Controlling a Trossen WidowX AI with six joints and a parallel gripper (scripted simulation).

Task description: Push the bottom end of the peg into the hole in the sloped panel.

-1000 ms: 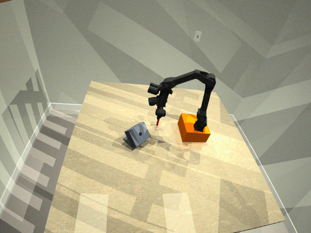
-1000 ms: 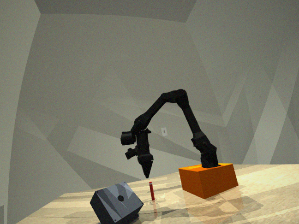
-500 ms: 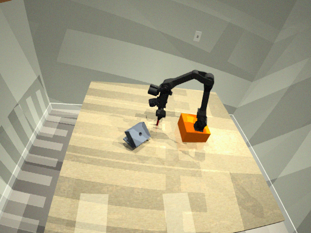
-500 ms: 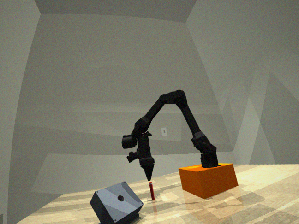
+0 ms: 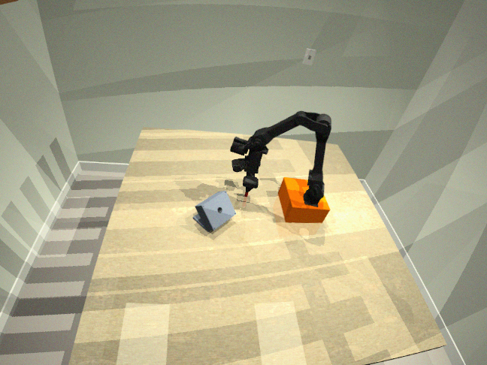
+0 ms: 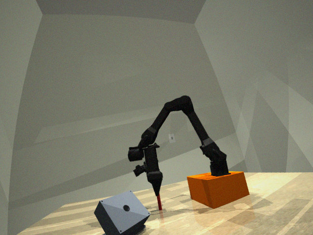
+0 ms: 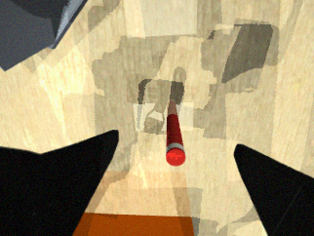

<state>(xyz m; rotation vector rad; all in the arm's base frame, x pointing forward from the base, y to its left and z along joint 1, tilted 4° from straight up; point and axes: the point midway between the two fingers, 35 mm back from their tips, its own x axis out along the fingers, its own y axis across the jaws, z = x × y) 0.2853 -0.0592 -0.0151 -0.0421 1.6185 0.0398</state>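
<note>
My gripper tip is now 10 mm past the red round peg and 10 mm above it. From my gripper tip the other things lie so: grey-blue sloped panel: 180 mm to the left, 110 mm ahead, 10 mm below.
</note>
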